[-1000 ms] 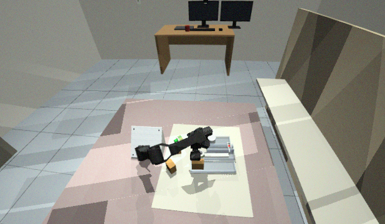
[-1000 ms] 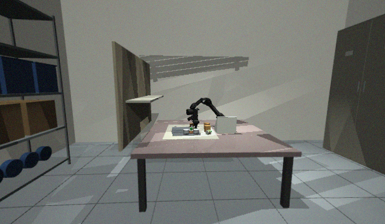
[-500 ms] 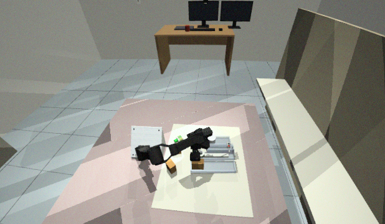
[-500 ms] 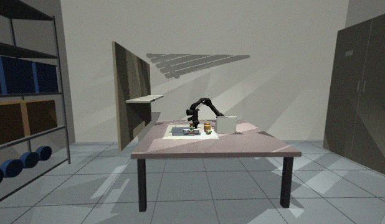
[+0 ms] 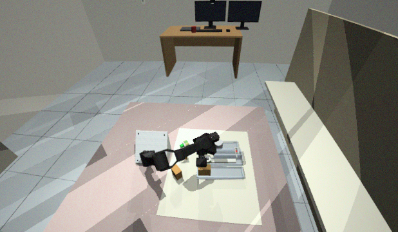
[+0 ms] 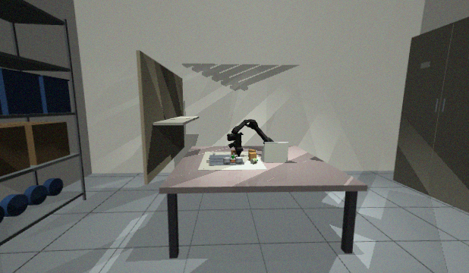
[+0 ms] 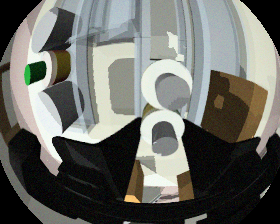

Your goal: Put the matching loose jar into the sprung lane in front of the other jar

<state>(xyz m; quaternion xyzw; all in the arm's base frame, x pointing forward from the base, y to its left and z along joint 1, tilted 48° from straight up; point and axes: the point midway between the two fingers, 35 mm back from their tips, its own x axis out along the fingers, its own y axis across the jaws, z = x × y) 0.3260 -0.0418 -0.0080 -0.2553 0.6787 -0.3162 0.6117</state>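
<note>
Right now my gripper tip is 150 mm short of the grey lane unit, 20 mm to the right of it and 10 mm above it. The rest, counted from my gripper tip: small red part: 230 mm ahead, 40 mm above, 30 mm to the left.
</note>
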